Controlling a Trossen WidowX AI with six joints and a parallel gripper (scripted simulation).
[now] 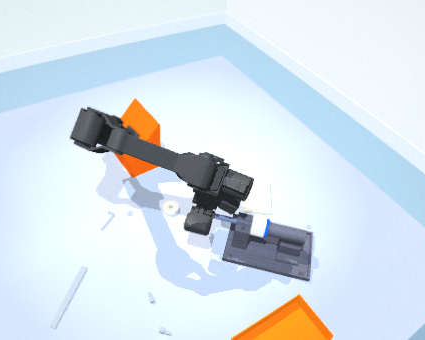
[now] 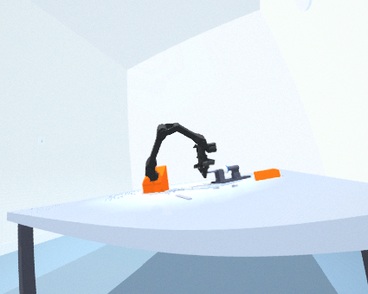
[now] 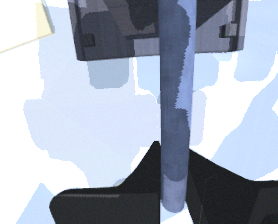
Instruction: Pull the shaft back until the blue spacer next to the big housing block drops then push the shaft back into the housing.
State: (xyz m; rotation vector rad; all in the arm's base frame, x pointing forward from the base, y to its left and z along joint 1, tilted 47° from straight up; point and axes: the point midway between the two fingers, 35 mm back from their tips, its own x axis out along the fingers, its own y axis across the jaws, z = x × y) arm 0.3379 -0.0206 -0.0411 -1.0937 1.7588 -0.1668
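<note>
Right now the grey-blue shaft is 60 mm ahead of my gripper tip, 50 mm to the left of it and 30 mm above it. From my gripper tip the other things lie so: thin blue spacer: 130 mm ahead, 100 mm to the left, 30 mm above; then cream sheet: 10 mm ahead, 210 mm to the left, 40 mm below; then orange tray: 350 mm ahead, 50 mm to the right, 40 mm below.
</note>
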